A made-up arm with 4 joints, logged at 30 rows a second.
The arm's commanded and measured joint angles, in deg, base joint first. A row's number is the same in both.
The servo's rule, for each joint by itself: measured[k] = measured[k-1] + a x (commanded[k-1-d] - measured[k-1]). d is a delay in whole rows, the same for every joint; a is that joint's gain. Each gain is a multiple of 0.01, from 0.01 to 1. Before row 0 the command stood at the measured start. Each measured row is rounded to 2 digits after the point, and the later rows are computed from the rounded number. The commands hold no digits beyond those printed.
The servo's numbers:
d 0
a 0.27 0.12 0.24 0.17
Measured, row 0:
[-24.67 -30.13 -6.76 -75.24]
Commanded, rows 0 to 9:
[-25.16 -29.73 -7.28 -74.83]
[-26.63 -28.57 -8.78 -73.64]
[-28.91 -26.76 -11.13 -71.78]
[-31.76 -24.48 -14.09 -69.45]
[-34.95 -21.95 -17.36 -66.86]
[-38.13 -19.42 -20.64 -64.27]
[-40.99 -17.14 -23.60 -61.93]
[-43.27 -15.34 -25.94 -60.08]
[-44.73 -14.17 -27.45 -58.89]
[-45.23 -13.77 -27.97 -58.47]
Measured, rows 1 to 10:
[-24.80 -30.08 -6.88 -75.17]
[-25.29 -29.90 -7.34 -74.91]
[-26.27 -29.52 -8.25 -74.38]
[-27.75 -28.92 -9.65 -73.54]
[-29.69 -28.08 -11.50 -72.40]
[-31.97 -27.04 -13.69 -71.02]
[-34.41 -25.85 -16.07 -69.47]
[-36.80 -24.59 -18.44 -67.87]
[-38.94 -23.34 -20.60 -66.34]
[-40.64 -22.19 -22.37 -65.00]

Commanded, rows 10 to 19:
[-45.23 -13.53 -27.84 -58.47]
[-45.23 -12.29 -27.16 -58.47]
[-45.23 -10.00 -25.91 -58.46]
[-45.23 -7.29 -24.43 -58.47]
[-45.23 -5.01 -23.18 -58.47]
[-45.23 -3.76 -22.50 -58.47]
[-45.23 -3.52 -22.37 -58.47]
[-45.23 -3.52 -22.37 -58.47]
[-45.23 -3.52 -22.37 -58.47]
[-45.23 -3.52 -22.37 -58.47]
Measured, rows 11 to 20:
[-41.88 -21.15 -23.68 -63.89]
[-42.78 -20.09 -24.52 -62.97]
[-43.44 -18.88 -24.85 -62.20]
[-43.92 -17.49 -24.75 -61.57]
[-44.27 -15.99 -24.37 -61.04]
[-44.53 -14.52 -23.92 -60.60]
[-44.72 -13.20 -23.55 -60.24]
[-44.86 -12.04 -23.27 -59.94]
[-44.96 -11.02 -23.05 -59.69]
[-45.03 -10.12 -22.89 -59.48]

